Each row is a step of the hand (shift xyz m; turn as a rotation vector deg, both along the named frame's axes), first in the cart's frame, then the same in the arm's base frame.
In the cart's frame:
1: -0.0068 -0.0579 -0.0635 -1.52 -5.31 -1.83
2: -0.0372 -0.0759 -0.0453 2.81 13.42 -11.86
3: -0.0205 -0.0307 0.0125 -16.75 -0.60 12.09
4: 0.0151 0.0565 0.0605 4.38 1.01 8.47
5: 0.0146 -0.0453 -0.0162 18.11 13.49 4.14
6: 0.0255 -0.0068 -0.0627 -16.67 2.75 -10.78
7: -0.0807 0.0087 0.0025 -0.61 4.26 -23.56
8: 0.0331 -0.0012 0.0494 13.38 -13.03 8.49
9: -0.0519 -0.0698 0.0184 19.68 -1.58 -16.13
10: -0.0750 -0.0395 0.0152 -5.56 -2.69 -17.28
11: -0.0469 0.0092 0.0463 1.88 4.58 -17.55
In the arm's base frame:
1: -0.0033 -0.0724 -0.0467 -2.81 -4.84 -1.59
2: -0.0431 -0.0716 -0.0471 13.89 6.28 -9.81
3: -0.0357 -0.0155 0.0025 -18.44 9.33 0.10
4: 0.0103 0.0674 0.0493 -0.11 2.72 9.19
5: -0.0030 -0.0502 0.0019 18.10 7.62 11.88
6: 0.0447 -0.0378 -0.0346 -6.31 3.53 -18.69
7: -0.0578 0.0339 -0.0459 12.36 -5.06 -19.88
8: 0.0017 0.0073 0.0590 0.03 -12.31 16.41
9: -0.0805 -0.0374 -0.0053 21.47 -13.69 -1.34
10: -0.0821 -0.0050 -0.0256 2.47 -7.17 -16.71
11: -0.0522 0.0403 0.0087 11.63 -3.28 -13.66

